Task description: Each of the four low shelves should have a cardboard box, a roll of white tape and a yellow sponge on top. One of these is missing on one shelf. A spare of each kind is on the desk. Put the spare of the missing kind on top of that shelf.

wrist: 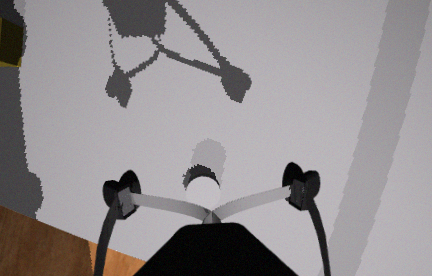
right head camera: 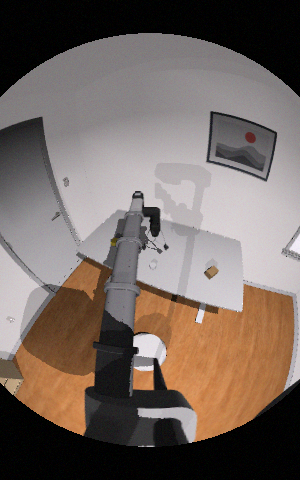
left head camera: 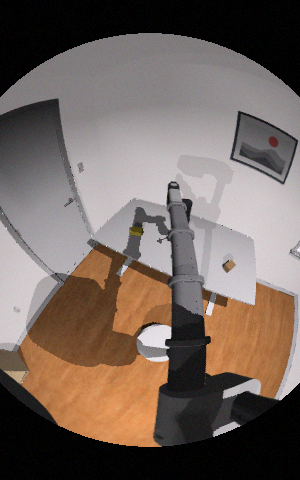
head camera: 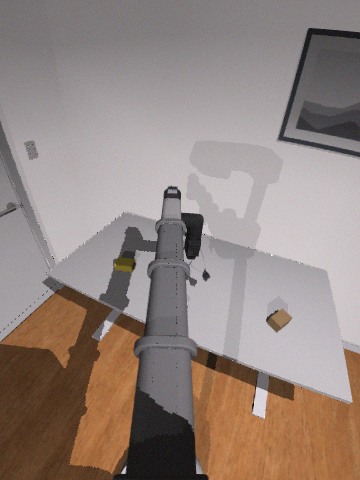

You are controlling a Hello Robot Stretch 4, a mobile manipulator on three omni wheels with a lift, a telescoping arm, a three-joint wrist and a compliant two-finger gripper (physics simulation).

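Where they show: gripper, between the fingertips: [wrist: 211,182] [right head camera: 154,249] [head camera: 188,279]; robot's base, origin of its link: [right head camera: 145,350] [left head camera: 156,341].
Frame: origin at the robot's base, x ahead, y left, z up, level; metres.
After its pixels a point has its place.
Observation:
The white tape roll [right head camera: 153,264] {z 0.717, x 0.655, y -0.080 m} [wrist: 202,192] {z 0.717, x 0.657, y -0.071 m} stands on the white desk [head camera: 320,345] {z 0.693, x 0.447, y -0.689 m} [right head camera: 227,255] {z 0.692, x 0.737, y -0.758 m} [wrist: 310,110] {z 0.693, x 0.766, y -0.243 m}, near its front edge. In the head view the arm hides it. My gripper [wrist: 211,182] {z 0.842, x 0.700, y -0.087 m} [right head camera: 155,246] {z 0.842, x 0.700, y -0.087 m} is open and empty above the desk, pointing down. In the wrist view the tape shows between the spread fingertips, below them. The yellow sponge [head camera: 124,264] {z 0.737, x 0.880, y 0.247 m} [left head camera: 136,231] {z 0.734, x 0.876, y 0.244 m} [right head camera: 113,242] {z 0.731, x 0.877, y 0.273 m} [wrist: 11,42] {z 0.716, x 0.897, y 0.201 m} lies on the left part of the desk, in the arm's shadow. The cardboard box [head camera: 279,320] {z 0.743, x 0.550, y -0.505 m} [left head camera: 229,266] {z 0.742, x 0.544, y -0.509 m} [right head camera: 211,272] {z 0.743, x 0.547, y -0.509 m} is on the right part.
A white round seat [left head camera: 154,345] {z 0.187, x -0.030, y 0.028 m} [right head camera: 151,350] {z 0.187, x 0.017, y -0.066 m} stands on the floor before the desk, partly under the arm. A beige piece of furniture [left head camera: 12,362] [right head camera: 9,370] shows at the lower left; its top contents cannot be made out. The wall rises behind the desk.

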